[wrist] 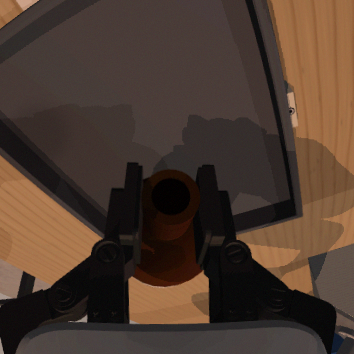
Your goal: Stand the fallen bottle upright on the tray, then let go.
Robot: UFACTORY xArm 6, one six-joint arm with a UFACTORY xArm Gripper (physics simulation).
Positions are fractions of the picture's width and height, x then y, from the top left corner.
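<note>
The gripper (0.48, 0.51) is showing here, and there's a brown bottle (0.48, 0.56) too.
</note>
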